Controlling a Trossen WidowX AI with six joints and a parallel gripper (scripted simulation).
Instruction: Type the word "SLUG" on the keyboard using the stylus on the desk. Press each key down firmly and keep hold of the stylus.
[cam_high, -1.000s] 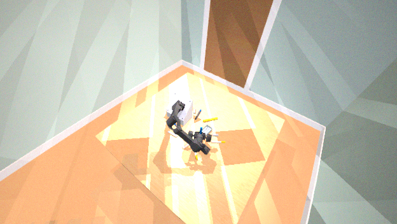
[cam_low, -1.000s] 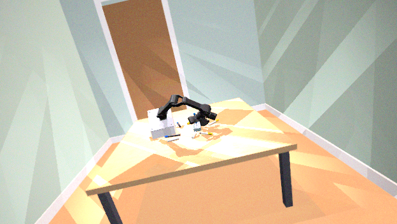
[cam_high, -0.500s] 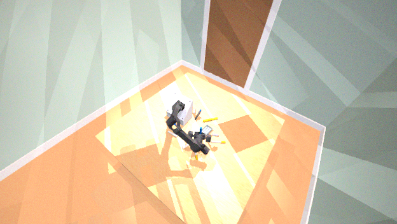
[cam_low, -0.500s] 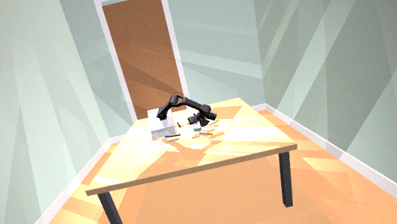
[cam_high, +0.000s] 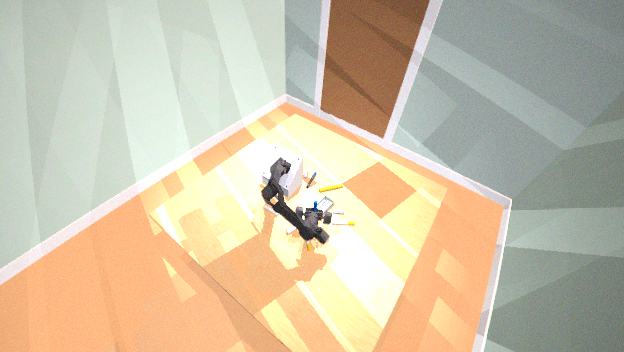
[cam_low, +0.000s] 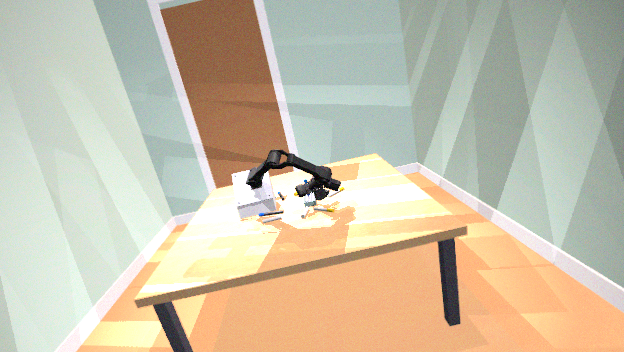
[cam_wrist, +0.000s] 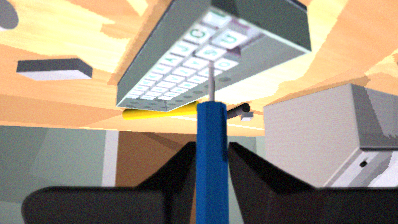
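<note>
Right now the L key is 3 cm ahead of my gripper tip, 13 cm to the left of it and 6 cm below it. Round my gripper tip: blue stylus: 1 cm below; yellow pen: 2 cm behind, 23 cm to the left, 6 cm below; flat grey block: 10 cm ahead, 10 cm to the left, 7 cm below.
</note>
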